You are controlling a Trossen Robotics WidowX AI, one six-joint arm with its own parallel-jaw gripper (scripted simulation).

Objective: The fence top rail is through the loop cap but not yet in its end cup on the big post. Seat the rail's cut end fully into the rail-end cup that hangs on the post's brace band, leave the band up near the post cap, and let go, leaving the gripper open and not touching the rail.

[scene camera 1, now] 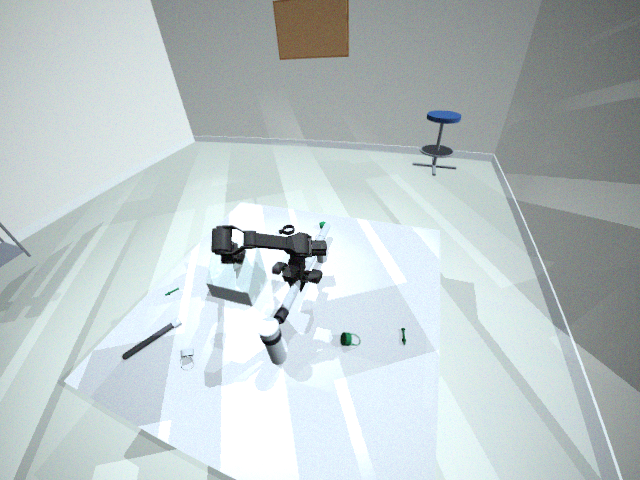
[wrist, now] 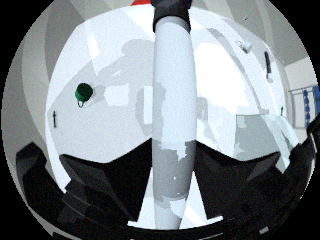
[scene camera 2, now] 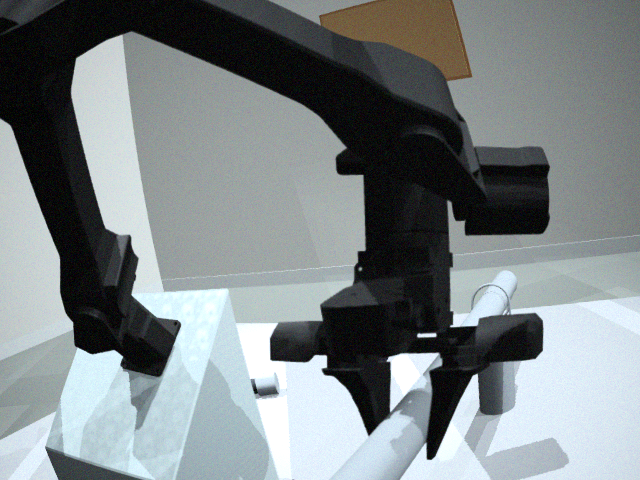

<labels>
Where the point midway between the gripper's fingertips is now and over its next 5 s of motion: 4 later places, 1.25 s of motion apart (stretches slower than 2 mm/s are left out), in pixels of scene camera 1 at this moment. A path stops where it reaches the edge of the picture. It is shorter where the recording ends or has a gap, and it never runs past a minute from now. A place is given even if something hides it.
My gripper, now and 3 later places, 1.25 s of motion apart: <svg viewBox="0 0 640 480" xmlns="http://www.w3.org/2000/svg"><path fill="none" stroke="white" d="M296 290L295 292L293 296L296 272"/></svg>
</labels>
